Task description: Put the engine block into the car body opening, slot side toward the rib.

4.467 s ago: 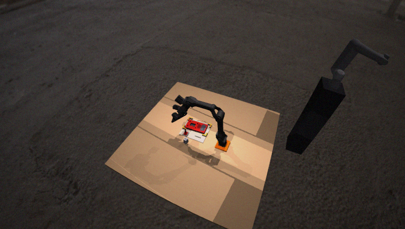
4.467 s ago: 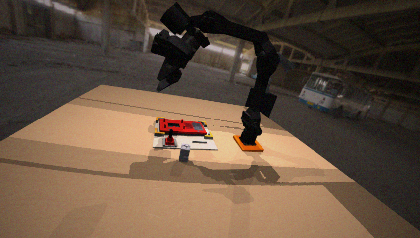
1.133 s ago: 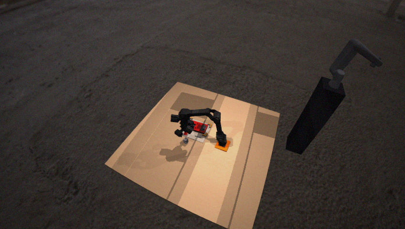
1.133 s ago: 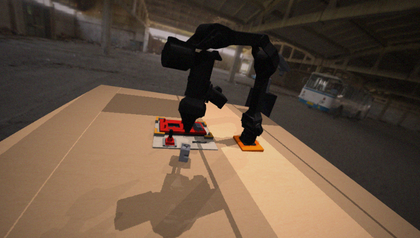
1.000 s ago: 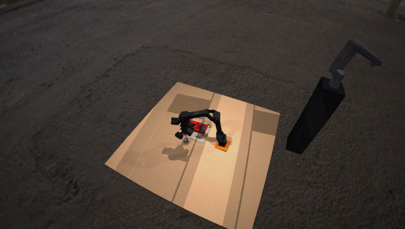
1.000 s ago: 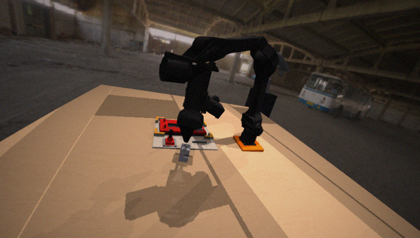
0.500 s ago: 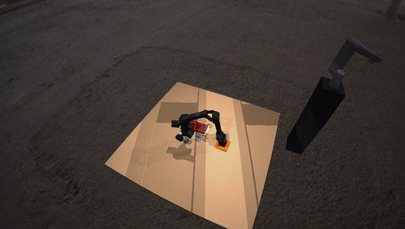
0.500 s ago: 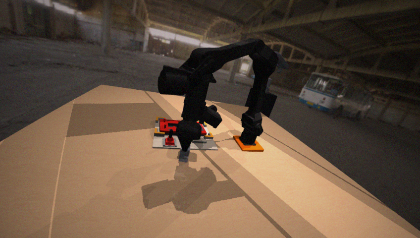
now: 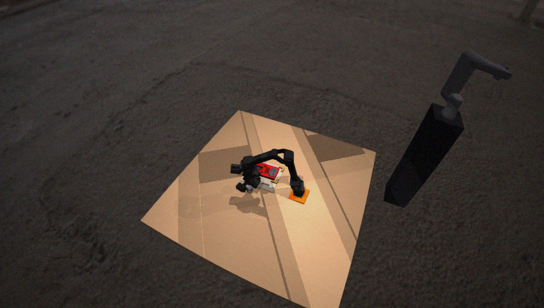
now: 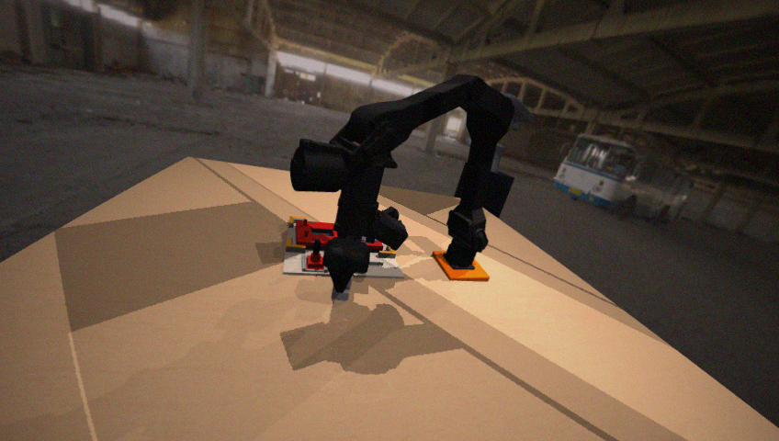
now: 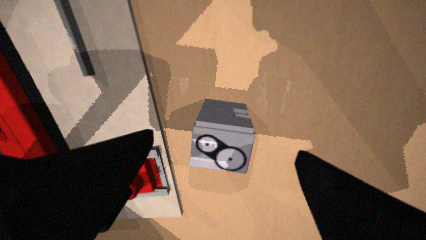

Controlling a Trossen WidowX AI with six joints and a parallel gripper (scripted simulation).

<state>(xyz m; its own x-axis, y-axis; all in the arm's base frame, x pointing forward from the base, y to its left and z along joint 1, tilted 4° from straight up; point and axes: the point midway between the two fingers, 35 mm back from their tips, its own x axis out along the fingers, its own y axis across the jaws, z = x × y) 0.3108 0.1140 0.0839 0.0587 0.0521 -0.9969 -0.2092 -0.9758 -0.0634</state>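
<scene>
Now: gripper tip 20 mm above the engine block.
</scene>
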